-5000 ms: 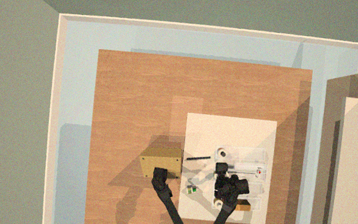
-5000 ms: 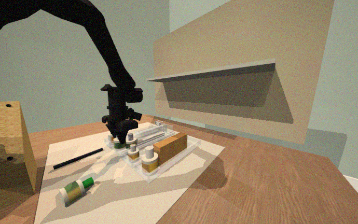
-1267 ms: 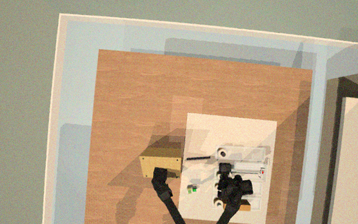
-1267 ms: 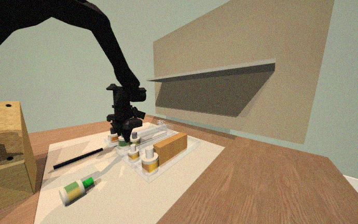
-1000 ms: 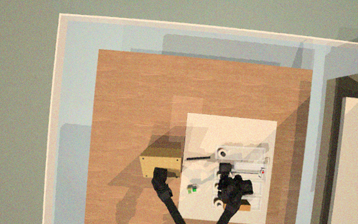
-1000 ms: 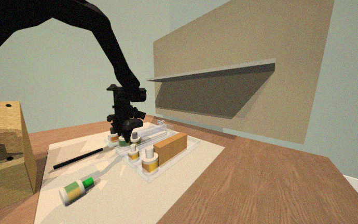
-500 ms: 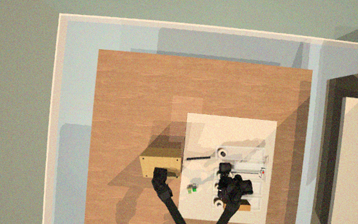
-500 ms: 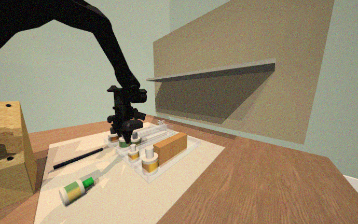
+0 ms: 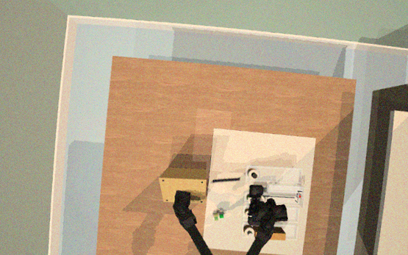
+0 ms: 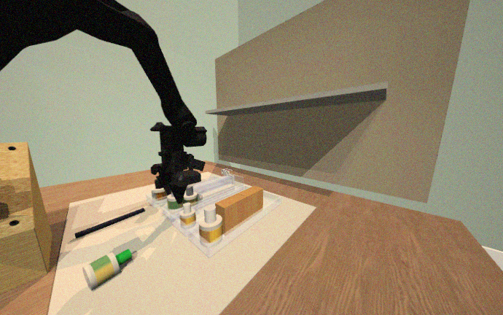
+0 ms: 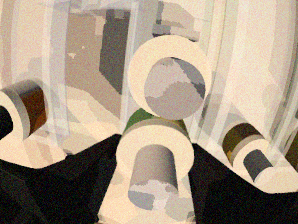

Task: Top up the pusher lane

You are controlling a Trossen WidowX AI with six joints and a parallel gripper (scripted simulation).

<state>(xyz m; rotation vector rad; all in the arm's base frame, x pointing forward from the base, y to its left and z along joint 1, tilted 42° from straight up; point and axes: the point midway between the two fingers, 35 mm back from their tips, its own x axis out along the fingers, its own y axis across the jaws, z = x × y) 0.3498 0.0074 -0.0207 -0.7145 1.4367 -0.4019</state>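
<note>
My gripper tip is 140 mm past the black rod, 60 mm to the right of it and 30 mm above it. From my gripper tip the other things lie so: shelf: 500 mm ahead, 70 mm to the left, 330 mm above.
</note>
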